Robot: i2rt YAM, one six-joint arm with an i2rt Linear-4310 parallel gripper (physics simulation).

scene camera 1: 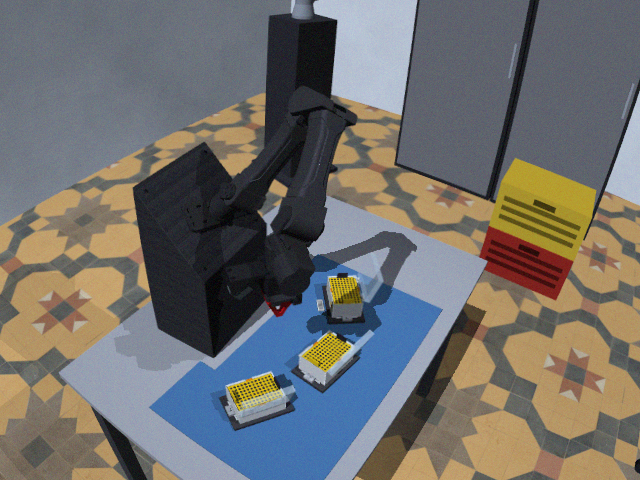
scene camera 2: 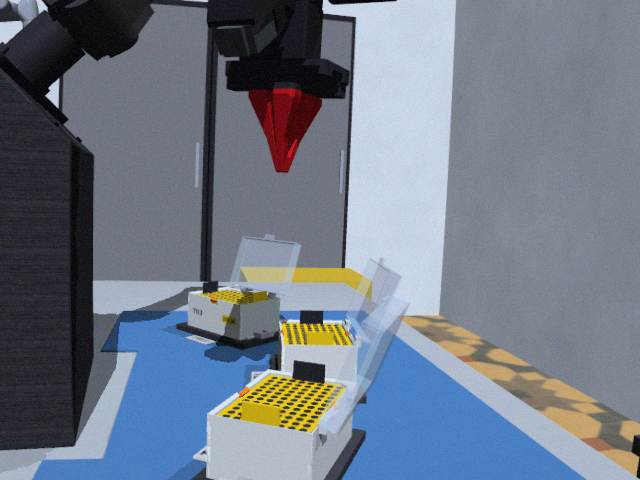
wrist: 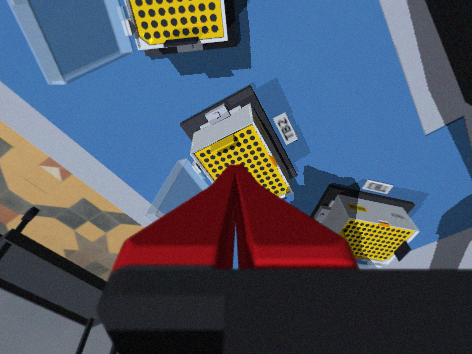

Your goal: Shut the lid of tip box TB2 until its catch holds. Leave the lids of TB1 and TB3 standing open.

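Where they show: gripper, fingertip midpoint: [scene camera 1: 278, 315] [scene camera 2: 282, 172] [wrist: 235, 176]; arm's base at its link origin: [scene camera 1: 216, 210] [scene camera 2: 14, 78].
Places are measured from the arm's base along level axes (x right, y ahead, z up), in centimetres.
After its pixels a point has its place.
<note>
Tip box TB2 [scene camera 1: 326, 353] @(x -9.5, y 33.4, z -28.5 cm) [scene camera 2: 317, 356] [wrist: 252, 155] @(x -7.9, y 31.4, z -28.5 cm) is the middle box, with a yellow rack. Its clear lid [scene camera 1: 364, 341] @(x -13.8, y 41.1, z -20.0 cm) [scene camera 2: 374, 287] @(x -14.5, y 40.1, z -23.0 cm) [wrist: 181, 189] @(x -7.7, y 40.4, z -25.5 cm) stands open, tilted outward on the side away from the arm's base. TB1 [scene camera 1: 258, 395] @(x 12.2, y 33.9, z -28.5 cm) [scene camera 2: 258, 449] [wrist: 180, 20] @(x 8.2, y 33.5, z -28.5 cm) has its clear lid [scene camera 2: 383, 330] @(x 19.7, y 40.0, z -20.1 cm) [wrist: 82, 40] @(x 9.8, y 40.7, z -24.2 cm) open. TB3 [scene camera 1: 345, 302] @(x -25.7, y 22.8, z -27.8 cm) [scene camera 2: 211, 315] [wrist: 380, 235] @(x -28.7, y 16.9, z -28.4 cm) also has its lid [scene camera 1: 376, 279] @(x -34.6, y 25.1, z -22.4 cm) [scene camera 2: 268, 258] @(x -35.9, y 22.8, z -22.8 cm) open. My gripper [scene camera 1: 279, 312] @(x 3.6, y 30.4, z -9.4 cm) [scene camera 2: 281, 170] @(x 3.6, y 30.4, z -9.4 cm) [wrist: 235, 176] @(x 3.6, y 30.4, z -9.4 cm) is shut and empty, well above the boxes. Its red fingers cover part of TB2 in the wrist view.
The boxes stand on dark bases on a blue mat [scene camera 1: 398, 320] @(x -37.9, y 33.4, z -34.2 cm) [scene camera 2: 439, 428] @(x 2.4, y 47.0, z -34.2 cm) [wrist: 340, 100] @(x -7.3, y 18.9, z -34.2 cm) on a grey table [scene camera 1: 341, 217] @(x -60.5, y -15.6, z -34.5 cm). The dark arm mount [scene camera 1: 178, 258] @(x 15.0, y 7.0, z -3.6 cm) [scene camera 2: 41, 258] @(x 13.1, y 11.5, z -17.5 cm) stands at the table's side. Yellow and red cases [scene camera 1: 547, 193] [scene camera 1: 527, 263] stand on the floor beyond.
</note>
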